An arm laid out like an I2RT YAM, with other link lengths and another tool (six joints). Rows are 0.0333 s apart.
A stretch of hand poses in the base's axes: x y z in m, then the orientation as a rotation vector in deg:
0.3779 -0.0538 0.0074 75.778 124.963 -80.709
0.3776 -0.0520 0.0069 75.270 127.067 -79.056
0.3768 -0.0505 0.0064 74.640 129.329 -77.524
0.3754 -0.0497 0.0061 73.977 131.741 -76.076
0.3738 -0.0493 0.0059 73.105 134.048 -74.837
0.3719 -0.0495 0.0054 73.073 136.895 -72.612
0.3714 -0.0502 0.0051 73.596 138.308 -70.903
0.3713 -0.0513 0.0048 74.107 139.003 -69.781
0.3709 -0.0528 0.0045 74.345 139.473 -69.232
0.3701 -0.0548 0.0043 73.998 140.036 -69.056
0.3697 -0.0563 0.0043 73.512 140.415 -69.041
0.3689 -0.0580 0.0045 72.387 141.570 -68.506
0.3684 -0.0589 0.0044 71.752 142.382 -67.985
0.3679 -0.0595 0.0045 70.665 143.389 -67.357
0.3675 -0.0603 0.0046 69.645 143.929 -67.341
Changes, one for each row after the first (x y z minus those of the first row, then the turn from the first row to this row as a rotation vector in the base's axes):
-0.0003 0.0018 -0.0005 1.721 0.213 0.777
-0.0011 0.0033 -0.0010 3.482 0.630 1.574
-0.0025 0.0041 -0.0013 5.311 1.224 2.333
-0.0041 0.0045 -0.0015 6.959 1.916 3.155
-0.0060 0.0043 -0.0020 9.482 2.366 3.594
-0.0065 0.0036 -0.0023 11.068 2.240 3.584
-0.0066 0.0025 -0.0026 12.006 2.018 3.472
-0.0070 0.0010 -0.0029 12.543 1.997 3.412
-0.0078 -0.0010 -0.0031 12.872 2.264 3.653
-0.0082 -0.0025 -0.0031 12.999 2.510 3.962
-0.0090 -0.0042 -0.0029 13.643 2.974 4.780
-0.0095 -0.0051 -0.0030 14.185 3.220 5.280
-0.0100 -0.0057 -0.0029 14.788 3.552 6.096
-0.0104 -0.0065 -0.0028 14.904 3.933 6.748

